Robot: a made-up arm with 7 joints.
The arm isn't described. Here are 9 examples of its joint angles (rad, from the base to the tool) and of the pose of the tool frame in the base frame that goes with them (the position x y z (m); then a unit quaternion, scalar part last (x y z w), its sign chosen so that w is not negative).
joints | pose
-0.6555 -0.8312 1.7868 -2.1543 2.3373 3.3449 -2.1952 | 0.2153 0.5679 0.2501 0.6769 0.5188 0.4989 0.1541
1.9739 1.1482 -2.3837 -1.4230 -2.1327 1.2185 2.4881 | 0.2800 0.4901 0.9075 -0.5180 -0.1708 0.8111 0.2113
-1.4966 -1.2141 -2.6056 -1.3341 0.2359 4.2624 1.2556 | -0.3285 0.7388 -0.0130 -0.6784 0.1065 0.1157 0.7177
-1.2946 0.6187 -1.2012 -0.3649 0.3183 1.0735 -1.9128 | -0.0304 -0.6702 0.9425 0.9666 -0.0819 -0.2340 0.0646
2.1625 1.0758 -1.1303 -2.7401 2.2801 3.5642 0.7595 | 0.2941 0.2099 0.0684 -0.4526 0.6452 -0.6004 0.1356
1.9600 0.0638 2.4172 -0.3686 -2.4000 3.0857 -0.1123 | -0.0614 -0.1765 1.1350 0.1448 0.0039 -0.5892 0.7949
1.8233 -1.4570 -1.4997 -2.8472 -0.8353 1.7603 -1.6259 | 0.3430 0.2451 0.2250 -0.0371 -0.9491 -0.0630 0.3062
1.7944 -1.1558 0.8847 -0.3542 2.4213 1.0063 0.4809 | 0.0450 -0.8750 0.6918 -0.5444 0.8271 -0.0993 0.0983
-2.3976 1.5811 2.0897 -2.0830 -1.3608 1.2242 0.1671 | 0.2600 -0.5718 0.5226 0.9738 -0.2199 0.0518 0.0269
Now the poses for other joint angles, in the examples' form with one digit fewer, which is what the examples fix.
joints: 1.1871 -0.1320 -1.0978 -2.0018 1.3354 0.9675 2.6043
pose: 0.664 0.061 0.488 0.292 -0.595 -0.718 0.209
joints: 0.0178 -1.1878 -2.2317 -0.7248 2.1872 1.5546 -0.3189
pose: -0.933 -0.343 0.312 0.009 0.075 -0.989 0.129
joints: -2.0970 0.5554 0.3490 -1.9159 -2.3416 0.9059 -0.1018
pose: -0.184 -0.746 0.126 0.329 -0.192 -0.873 0.304
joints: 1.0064 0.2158 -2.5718 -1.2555 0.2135 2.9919 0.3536
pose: 0.079 -0.432 1.013 0.327 -0.473 0.704 0.417
